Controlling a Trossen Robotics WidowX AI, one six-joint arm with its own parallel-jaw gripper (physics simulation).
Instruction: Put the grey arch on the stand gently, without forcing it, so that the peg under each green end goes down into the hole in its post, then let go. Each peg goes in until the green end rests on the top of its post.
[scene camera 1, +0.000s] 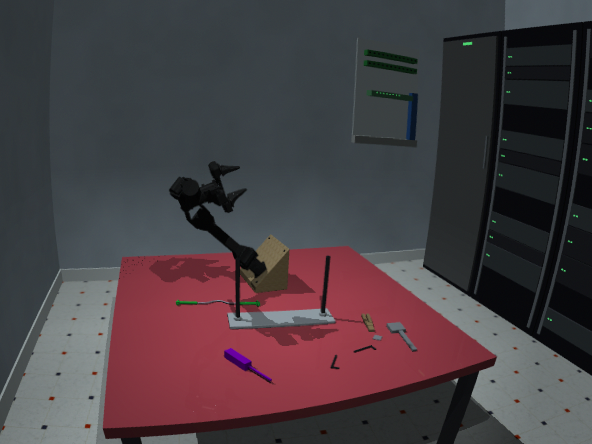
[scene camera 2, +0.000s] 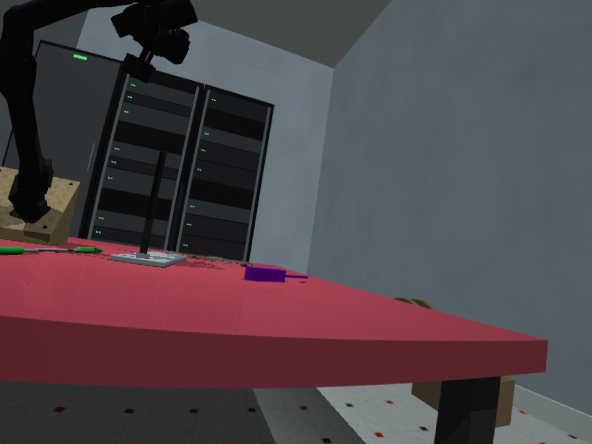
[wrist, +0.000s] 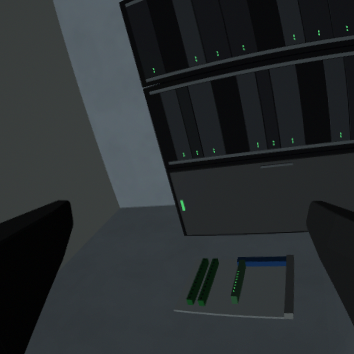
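Seen in the pictures: gripper, fingertip midpoint: (scene camera 1: 243, 178) (wrist: 192, 213); arm's base, link origin: (scene camera 1: 260, 269) (scene camera 2: 30, 211).
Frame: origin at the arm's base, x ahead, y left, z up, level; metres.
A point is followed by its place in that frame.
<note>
The grey arch (scene camera 1: 215, 301) @(x 0.148, y -0.212, z -0.074 m) (scene camera 2: 50, 249) @(x 0.156, y -0.182, z -0.072 m) lies on the table, a thin bent grey rod with a green end on each side. In scene camera 1 it passes behind the left post, and its right green end (scene camera 1: 249, 303) @(x 0.188, y -0.076, z -0.069 m) is just behind the stand. The stand has a pale grey base (scene camera 1: 280, 319) @(x 0.344, y 0.016, z -0.065 m) (scene camera 2: 170, 260) @(x 0.378, y -0.093, z -0.066 m) and two upright black posts, left (scene camera 1: 237, 287) @(x 0.331, y -0.144, z 0.070 m) and right (scene camera 1: 325, 285) @(x 0.339, y 0.183, z 0.065 m). The holes and pegs are too small to make out. My gripper (scene camera 1: 243, 178) @(x 0.252, y -0.120, z 0.448 m) (scene camera 2: 156, 59) @(x 0.252, y -0.120, z 0.448 m) (wrist: 192, 213) @(x 0.252, y -0.120, z 0.448 m) is open and empty, high above the table. The arch does not show in the wrist view.
The arm's wooden wedge mount (scene camera 1: 277, 265) @(x 0.059, y 0.063, z 0.042 m) (scene camera 2: 62, 220) @(x 0.065, y 0.031, z -0.010 m) stands behind the stand. A purple tool (scene camera 1: 238, 359) @(x 0.619, y -0.182, z -0.049 m) (scene camera 2: 265, 274) @(x 0.593, y -0.202, z -0.061 m) lies in front. A grey hammer-like piece (scene camera 1: 396, 327) @(x 0.497, y 0.429, z -0.064 m), a tan peg-like piece (scene camera 1: 368, 322) @(x 0.433, y 0.338, z -0.063 m) and two black hooked pieces (scene camera 1: 334, 362) @(x 0.652, y 0.124, z -0.073 m) (scene camera 1: 364, 349) @(x 0.596, y 0.250, z -0.074 m) lie to the right.
</note>
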